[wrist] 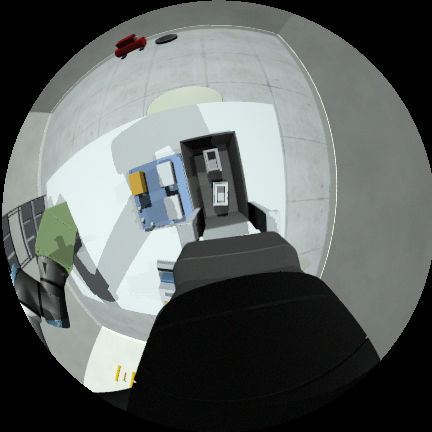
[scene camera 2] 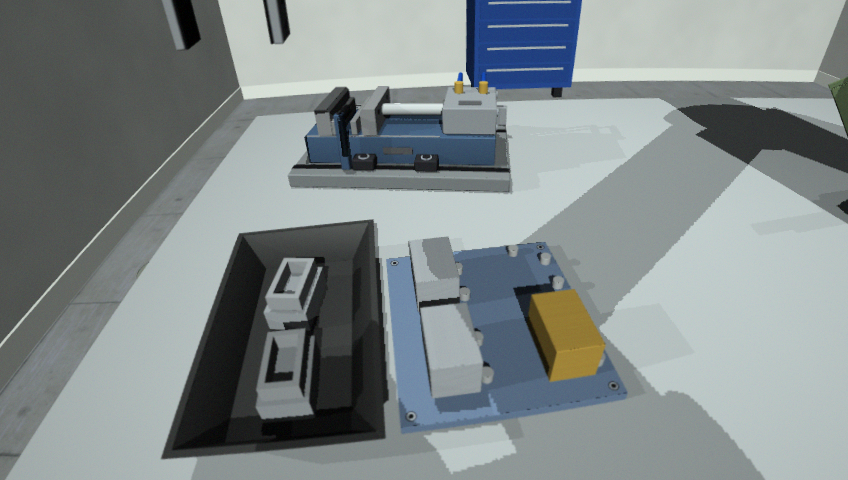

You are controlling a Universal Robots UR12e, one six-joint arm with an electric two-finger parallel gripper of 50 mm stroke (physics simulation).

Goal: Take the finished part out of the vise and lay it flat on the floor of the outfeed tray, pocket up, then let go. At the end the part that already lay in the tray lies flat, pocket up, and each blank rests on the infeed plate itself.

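Frame: origin at the arm's base, x back, y right, z up, level; millimetres.
Seen in the pictures: gripper, between the fingertips: [wrist: 225, 213] [scene camera 2: 234, 42]; arm's base, origin of its link: [wrist: 51, 265].
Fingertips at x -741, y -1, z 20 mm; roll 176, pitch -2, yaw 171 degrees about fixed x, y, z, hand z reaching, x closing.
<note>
Pixels of each thing's middle, then the offset from my fingertips to it.
- vise, middle of its body: [scene camera 2: 404, 126] [wrist: 200, 292] dy +297, dx +151, dz -192 mm
- blue infeed plate, middle of its body: [scene camera 2: 488, 319] [wrist: 158, 192] dy -48, dx +157, dz -238 mm
- orange block, middle of its body: [scene camera 2: 562, 333] [wrist: 137, 182] dy -98, dx +201, dz -216 mm
Two light grey parts lie flat in the dark outfeed tray [scene camera 2: 310, 242] [wrist: 242, 175], pockets up and apart from each other. One part [scene camera 2: 289, 300] [wrist: 220, 194] is nearer the vise; the other part [scene camera 2: 284, 386] [wrist: 212, 160] is toward the tray's far end from it. The vise [scene camera 2: 410, 148] [wrist: 167, 278] shows no part between its jaws; the wrist view hides most of it. My gripper [scene camera 2: 230, 45] [wrist: 225, 213] is open and empty, high above the tray's vise end. Two grey blanks [scene camera 2: 450, 356] [wrist: 166, 174] rest on the blue infeed plate [scene camera 2: 406, 356] [wrist: 185, 185].
An orange block [scene camera 2: 565, 333] [wrist: 137, 183] stands on the infeed plate, opposite the blanks. Several short pins stick up from the plate. The tray's raised walls stand close beside the plate. A blue drawer cabinet [scene camera 2: 523, 44] stands behind the vise.
</note>
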